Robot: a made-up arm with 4 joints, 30 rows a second.
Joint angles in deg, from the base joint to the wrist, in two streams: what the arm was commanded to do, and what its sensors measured. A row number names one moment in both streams.
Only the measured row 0 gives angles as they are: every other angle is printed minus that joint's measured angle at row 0.
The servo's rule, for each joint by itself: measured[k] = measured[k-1] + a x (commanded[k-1-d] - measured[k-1]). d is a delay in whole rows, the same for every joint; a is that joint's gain. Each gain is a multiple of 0.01, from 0.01 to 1. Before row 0 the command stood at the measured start. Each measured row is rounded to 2 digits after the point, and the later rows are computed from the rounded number. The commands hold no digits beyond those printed.
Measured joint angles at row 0:
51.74, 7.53, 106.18, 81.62
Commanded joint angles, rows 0 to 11:
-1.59, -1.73, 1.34, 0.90
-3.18, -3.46, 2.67, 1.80
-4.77, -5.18, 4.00, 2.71
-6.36, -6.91, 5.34, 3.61
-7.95, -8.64, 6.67, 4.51
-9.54, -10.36, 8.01, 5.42
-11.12, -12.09, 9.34, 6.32
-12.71, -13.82, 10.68, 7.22
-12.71, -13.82, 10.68, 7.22
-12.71, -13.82, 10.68, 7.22
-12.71, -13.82, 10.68, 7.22
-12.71, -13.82, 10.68, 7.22
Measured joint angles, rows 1 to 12:
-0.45, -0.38, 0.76, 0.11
-1.21, -1.06, 1.85, 0.31
-2.21, -1.97, 3.08, 0.60
-3.37, -3.06, 4.37, 0.96
-4.65, -4.29, 5.68, 1.39
-6.02, -5.63, 7.01, 1.87
-7.45, -7.05, 8.34, 2.40
-8.92, -8.54, 9.67, 2.98
-9.98, -9.70, 10.25, 3.49
-10.74, -10.61, 10.50, 3.94
-11.29, -11.32, 10.60, 4.33
-11.69, -11.87, 10.65, 4.68
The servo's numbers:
d 0
a 0.28 0.22 0.57 0.12

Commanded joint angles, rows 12 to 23:
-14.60, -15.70, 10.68, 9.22
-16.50, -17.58, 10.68, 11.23
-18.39, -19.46, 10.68, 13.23
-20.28, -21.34, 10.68, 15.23
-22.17, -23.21, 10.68, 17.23
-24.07, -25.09, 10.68, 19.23
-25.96, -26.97, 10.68, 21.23
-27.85, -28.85, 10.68, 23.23
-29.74, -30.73, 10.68, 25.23
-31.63, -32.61, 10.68, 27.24
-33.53, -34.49, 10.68, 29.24
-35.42, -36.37, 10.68, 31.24
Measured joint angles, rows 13 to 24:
-12.50, -12.71, 10.67, 5.22
-13.62, -13.78, 10.68, 5.94
-14.96, -15.03, 10.68, 6.81
-16.45, -16.42, 10.68, 7.82
-18.05, -17.91, 10.68, 8.95
-19.74, -19.49, 10.68, 10.18
-21.48, -21.14, 10.68, 11.51
-23.26, -22.84, 10.68, 12.92
-25.07, -24.58, 10.68, 14.40
-26.91, -26.35, 10.68, 15.94
-28.76, -28.14, 10.68, 17.54
-30.62, -29.95, 10.68, 19.18

